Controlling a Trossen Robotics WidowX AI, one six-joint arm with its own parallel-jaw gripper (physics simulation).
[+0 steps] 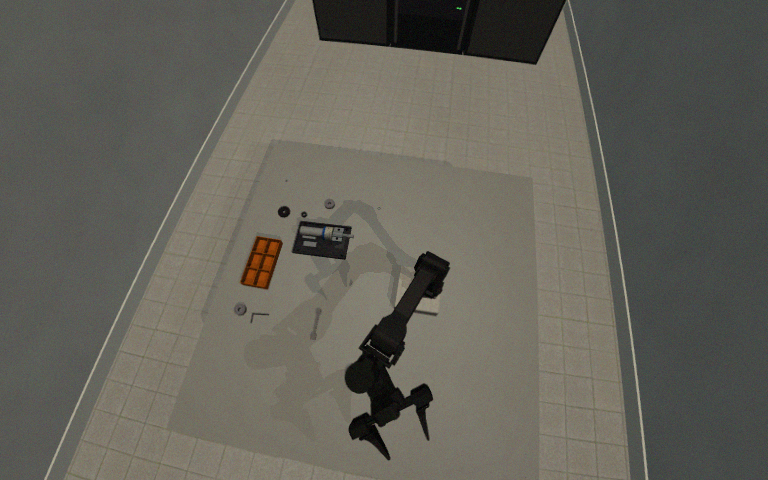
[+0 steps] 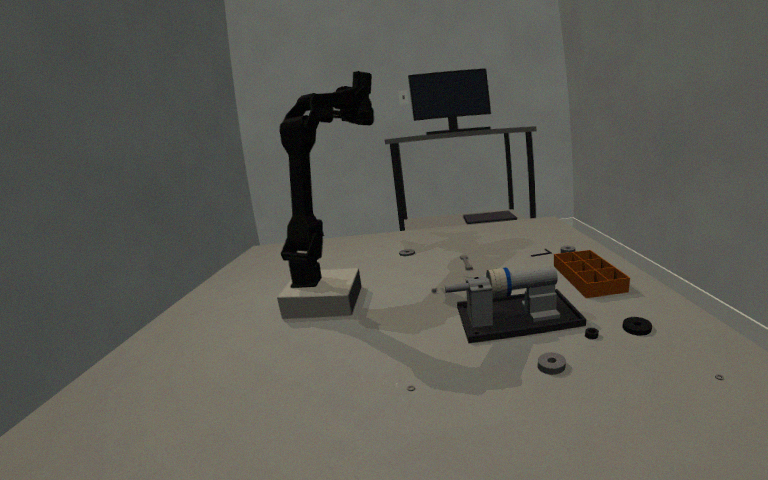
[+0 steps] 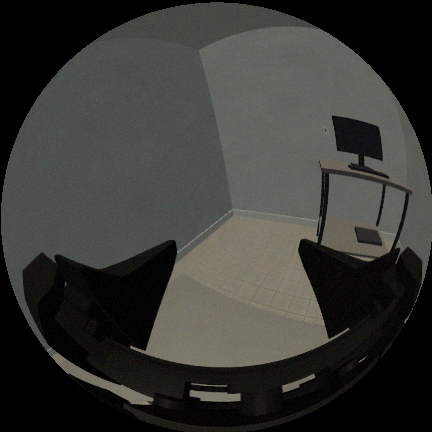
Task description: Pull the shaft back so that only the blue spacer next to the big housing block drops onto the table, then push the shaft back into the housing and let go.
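Seen in the pictures: gripper, between the fingertips: [image 1: 409, 449] [image 2: 336, 120] [image 3: 240, 246]; arm's base, origin of its link: [image 1: 428, 289] [image 2: 306, 282].
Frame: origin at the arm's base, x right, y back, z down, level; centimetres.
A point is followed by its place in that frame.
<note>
The shaft [image 1: 349, 236] {x 16.4, y -33.8, z -2.9 cm} [image 2: 454, 288] {x 17.6, y -33.9, z -2.6 cm} sticks out of the small grey block [image 2: 480, 302] {x 19.8, y -38.4, z -0.1 cm} on the side toward the arm's base. The blue spacer [image 1: 323, 231] {x 16.1, y -44.2, z -5.0 cm} [image 2: 508, 281] {x 19.2, y -44.0, z -3.5 cm} sits upright in line with it, against the big grey housing [image 1: 309, 230] [image 2: 535, 277]. Cream spacers [image 1: 328, 232] {x 16.0, y -42.1, z -5.0 cm} [image 2: 497, 283] {x 19.3, y -41.8, z -3.4 cm} fill the stretch between the blue one and the small block. All stand on a dark base plate [image 1: 320, 253] [image 2: 509, 332] {x 24.2, y -42.9, z 4.4 cm}. My gripper [image 1: 408, 448] {x -46.6, y -4.8, z -40.4 cm} [image 3: 240, 246] {x -46.6, y -4.8, z -40.4 cm} is wide open and empty, high above the table and far from the assembly, its fingers pointing away from it.
An orange divided tray [image 2: 608, 288] {x 12.9, y -68.9, z 4.0 cm} stands beside the plate. Around the assembly lie a grey ring [image 2: 551, 367] {x 36.4, y -46.7, z 4.4 cm}, a black ring [image 2: 628, 328] {x 28.5, y -64.8, z 4.8 cm} and a small black ring [image 2: 591, 333] {x 28.5, y -57.2, z 4.5 cm}. A wrench [image 1: 316, 325] {x -19.1, y -40.7, z 5.1 cm} and a hex key [image 1: 260, 314] {x -18.5, y -63.7, z 5.3 cm} lie nearer the gripper's side.
</note>
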